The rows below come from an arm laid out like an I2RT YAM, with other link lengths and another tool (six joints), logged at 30 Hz.
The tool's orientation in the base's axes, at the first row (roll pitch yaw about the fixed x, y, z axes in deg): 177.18 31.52 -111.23
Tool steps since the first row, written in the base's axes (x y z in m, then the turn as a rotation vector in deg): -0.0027 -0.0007 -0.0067 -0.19 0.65 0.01; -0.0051 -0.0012 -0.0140 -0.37 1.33 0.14; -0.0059 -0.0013 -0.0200 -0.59 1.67 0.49; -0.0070 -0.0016 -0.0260 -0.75 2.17 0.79; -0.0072 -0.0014 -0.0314 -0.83 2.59 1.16; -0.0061 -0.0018 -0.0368 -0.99 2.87 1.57; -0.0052 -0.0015 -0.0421 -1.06 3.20 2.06; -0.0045 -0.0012 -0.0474 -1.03 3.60 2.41; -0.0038 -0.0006 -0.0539 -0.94 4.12 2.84; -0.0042 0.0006 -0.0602 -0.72 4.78 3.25; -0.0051 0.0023 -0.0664 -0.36 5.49 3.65
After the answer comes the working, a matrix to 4 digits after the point.
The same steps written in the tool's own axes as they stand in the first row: 0.0049 0.0020 0.0050 -0.46 0.40 0.29; 0.0098 0.0038 0.0106 -1.02 0.80 0.50; 0.0133 0.0043 0.0155 -1.40 1.14 0.34; 0.0170 0.0050 0.0203 -1.91 1.47 0.31; 0.0198 0.0050 0.0250 -2.41 1.70 0.20; 0.0226 0.0036 0.0296 -2.80 1.97 -0.03; 0.0248 0.0026 0.0343 -3.29 2.16 -0.29; 0.0271 0.0018 0.0391 -3.80 2.29 -0.38; 0.0298 0.0011 0.0450 -4.47 2.39 -0.47; 0.0323 0.0016 0.0510 -5.28 2.43 -0.46; 0.0345 0.0028 0.0570 -6.16 2.35 -0.39
The tool's axes in the first row as the columns of a matrix, in the base's axes (rounded; the answer above uses it unrounded):
-0.3087 -0.9403 0.1432
-0.7946 0.3377 0.5045
-0.5228 0.0419 -0.8514

